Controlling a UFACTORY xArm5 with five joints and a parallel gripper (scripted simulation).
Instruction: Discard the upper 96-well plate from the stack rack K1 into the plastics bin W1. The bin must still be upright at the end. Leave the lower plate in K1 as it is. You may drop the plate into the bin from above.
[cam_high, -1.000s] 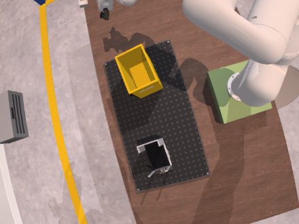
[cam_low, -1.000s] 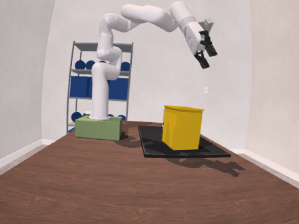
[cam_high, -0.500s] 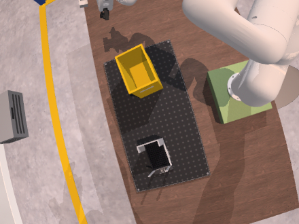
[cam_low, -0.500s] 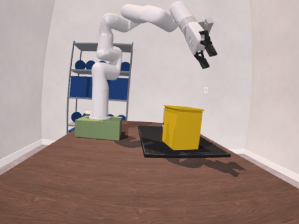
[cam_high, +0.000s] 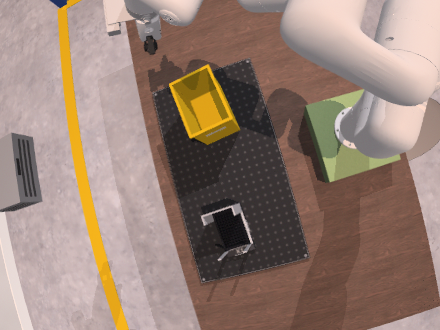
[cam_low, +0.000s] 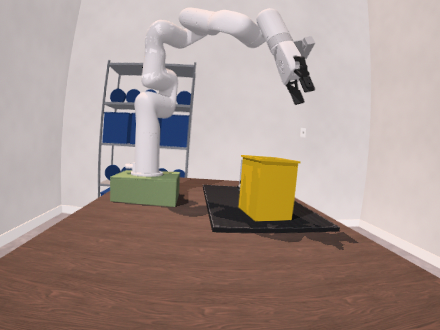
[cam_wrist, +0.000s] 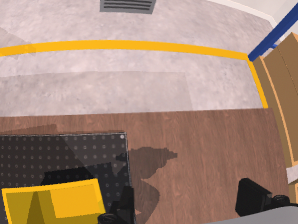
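My hand is 520 mm to the right of the black 96-well plate, 320 mm above it and 70 mm past it. Round my hand: white well plate: 520 mm to the left, 340 mm below, 70 mm behind; then yellow plastics bin W1: 270 mm below, 150 mm to the left, 60 mm behind.
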